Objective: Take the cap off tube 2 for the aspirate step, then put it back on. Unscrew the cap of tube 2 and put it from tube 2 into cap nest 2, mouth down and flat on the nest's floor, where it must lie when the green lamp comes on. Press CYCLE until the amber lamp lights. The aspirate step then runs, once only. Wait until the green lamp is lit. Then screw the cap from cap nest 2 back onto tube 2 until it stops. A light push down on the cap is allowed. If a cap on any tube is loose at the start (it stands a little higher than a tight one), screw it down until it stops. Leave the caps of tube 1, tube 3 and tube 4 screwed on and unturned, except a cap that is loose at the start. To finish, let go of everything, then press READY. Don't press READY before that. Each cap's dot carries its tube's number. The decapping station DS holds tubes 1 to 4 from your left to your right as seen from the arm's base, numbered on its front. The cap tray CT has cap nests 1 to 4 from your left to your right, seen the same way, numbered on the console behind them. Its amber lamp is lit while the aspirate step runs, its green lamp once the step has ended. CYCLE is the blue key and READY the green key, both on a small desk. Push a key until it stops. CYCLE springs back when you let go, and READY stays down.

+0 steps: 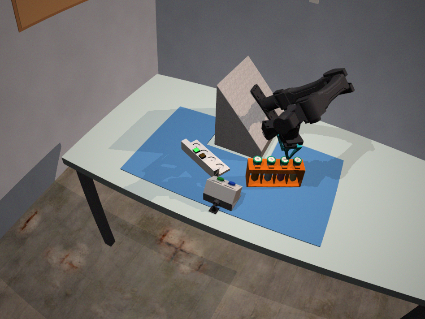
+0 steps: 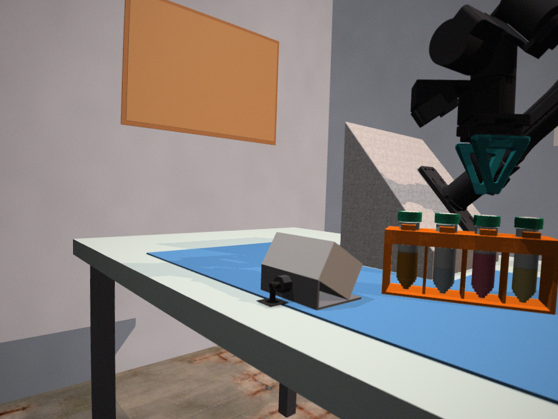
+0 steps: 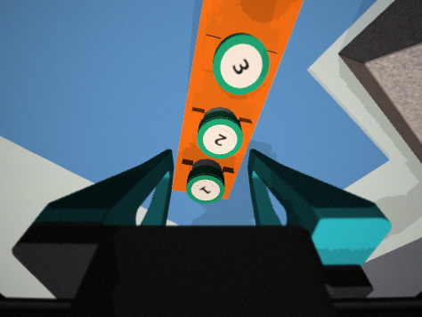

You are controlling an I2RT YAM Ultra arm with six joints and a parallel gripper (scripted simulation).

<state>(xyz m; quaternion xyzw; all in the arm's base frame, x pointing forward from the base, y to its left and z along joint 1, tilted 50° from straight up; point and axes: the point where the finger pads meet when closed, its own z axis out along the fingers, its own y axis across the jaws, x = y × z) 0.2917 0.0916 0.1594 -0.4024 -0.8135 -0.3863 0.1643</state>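
Right now the cap 2 is 1 cm behind my hand and 5 cm below it. From my hand the other things lie so: cap 3 (2 cm ahead, 5 cm to the right, 5 cm below); cap 4 (4 cm ahead, 9 cm to the right, 5 cm below); cap 1 (3 cm behind, 5 cm to the left, 5 cm below).
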